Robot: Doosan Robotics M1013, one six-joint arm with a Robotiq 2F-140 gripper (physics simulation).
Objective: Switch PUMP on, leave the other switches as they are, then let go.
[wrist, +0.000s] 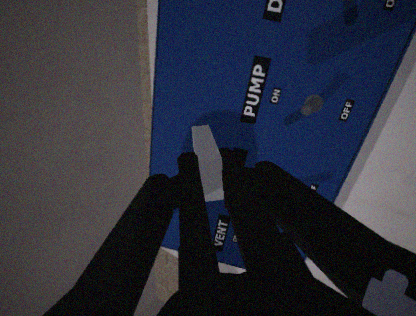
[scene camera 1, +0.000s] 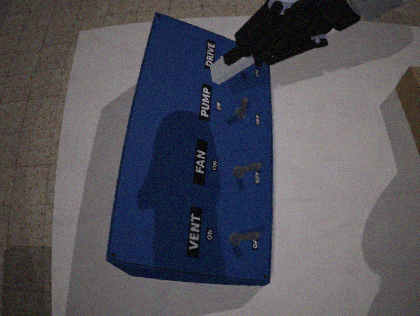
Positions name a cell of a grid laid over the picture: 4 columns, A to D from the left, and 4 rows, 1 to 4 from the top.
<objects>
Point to a blue switch panel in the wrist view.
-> C1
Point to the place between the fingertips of the gripper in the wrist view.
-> B2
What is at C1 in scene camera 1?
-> The gripper.
</objects>
